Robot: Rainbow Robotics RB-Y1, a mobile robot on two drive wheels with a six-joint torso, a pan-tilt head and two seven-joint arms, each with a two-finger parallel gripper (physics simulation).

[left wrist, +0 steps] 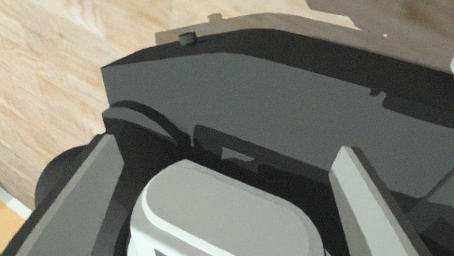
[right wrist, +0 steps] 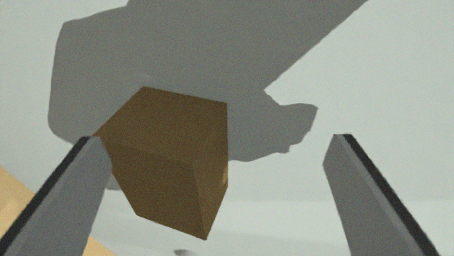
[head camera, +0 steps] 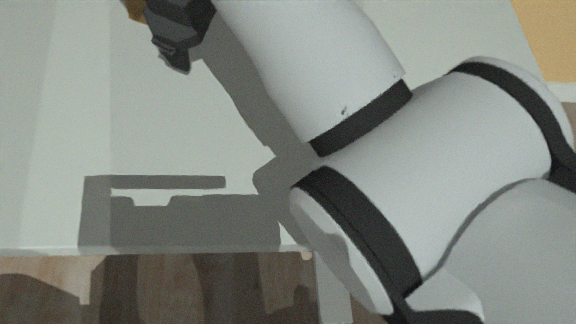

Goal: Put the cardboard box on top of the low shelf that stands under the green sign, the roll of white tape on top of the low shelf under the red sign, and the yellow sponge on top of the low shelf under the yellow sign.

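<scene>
The brown cardboard box is at the pale table's upper left in the head view, partly behind the right gripper's dark body. In the right wrist view it shows left of the middle, its left edge overlapped by the left-hand finger. My right gripper is open above the table, with nothing held; the box shows beyond the fingertips, nearer the left-hand one. My left gripper is open and empty, over the robot's own dark base. The tape, the sponge, the low shelves and the signs do not show.
The pale table has its front edge across the lower part of the head view, with wooden floor below. The right arm spans the right half. A small dark patch sits at the right wrist view's bottom edge.
</scene>
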